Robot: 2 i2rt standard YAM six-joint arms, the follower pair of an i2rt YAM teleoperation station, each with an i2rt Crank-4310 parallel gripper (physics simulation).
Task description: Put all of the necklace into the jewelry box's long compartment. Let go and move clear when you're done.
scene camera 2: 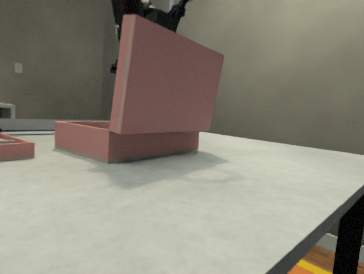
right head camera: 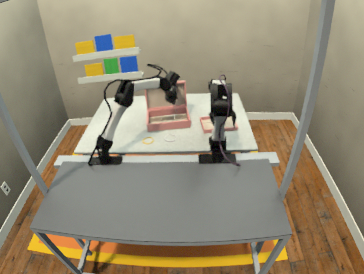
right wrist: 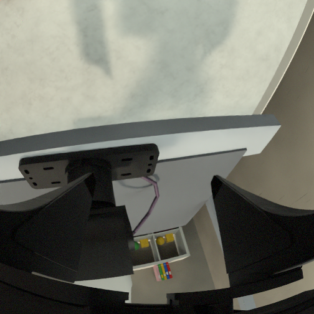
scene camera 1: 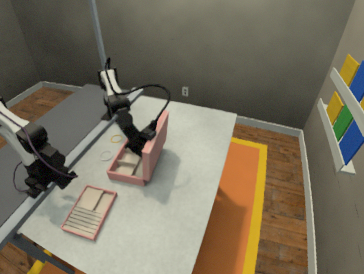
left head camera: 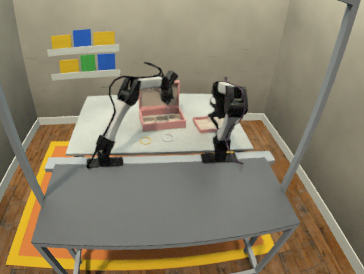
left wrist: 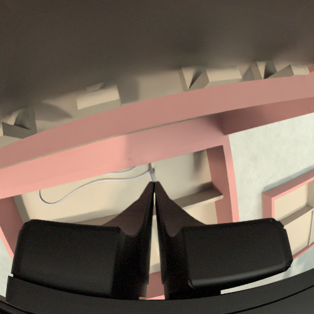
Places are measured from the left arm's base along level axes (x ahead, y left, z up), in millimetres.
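Where they show: left gripper, fingertip midpoint: [right head camera: 174, 104] [left head camera: 167, 104]; right gripper, fingertip midpoint: [right head camera: 226, 130]; left arm's base at its link origin: [right head camera: 105, 161] [left head camera: 104, 163]; right arm's base at its link origin: [right head camera: 217, 159] [left head camera: 219, 158].
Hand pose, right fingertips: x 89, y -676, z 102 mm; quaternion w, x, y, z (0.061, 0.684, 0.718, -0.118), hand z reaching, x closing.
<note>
Each offset is from my right fingertips to the top centre of the thing. "pt": to the spot under its first point.
The pink jewelry box [left head camera: 165, 126] [right head camera: 170, 125] [scene camera 1: 125, 179] [scene camera 2: 82, 142] stands with its lid {pt dx +397, dy +293, dz +46 mm} [scene camera 2: 167, 80] upright. My left gripper [left wrist: 154, 184] [scene camera 1: 134, 150] is low over the box, shut on the silver necklace [left wrist: 75, 189]. In the left wrist view the necklace's loop lies in the long compartment [left wrist: 112, 196], along the hinge side, and one end rises to the fingertips. Part of the necklace is hidden behind the box's hinge-side rim. My right gripper [right wrist: 153, 177] is open and empty, away from the box, near its own arm's base.
A pink tray {pt dx +217, dy -93, dz -75 mm} [scene camera 1: 77, 233] [left wrist: 268, 205] lies beside the box. A gold ring-shaped piece {dx +80, dy +445, dz -96 mm} [left head camera: 140, 141] and a silver one {dx +95, dy +313, dz -94 mm} [left head camera: 167, 141] lie on the table in front of the box. The upright lid stands close behind my left gripper.
</note>
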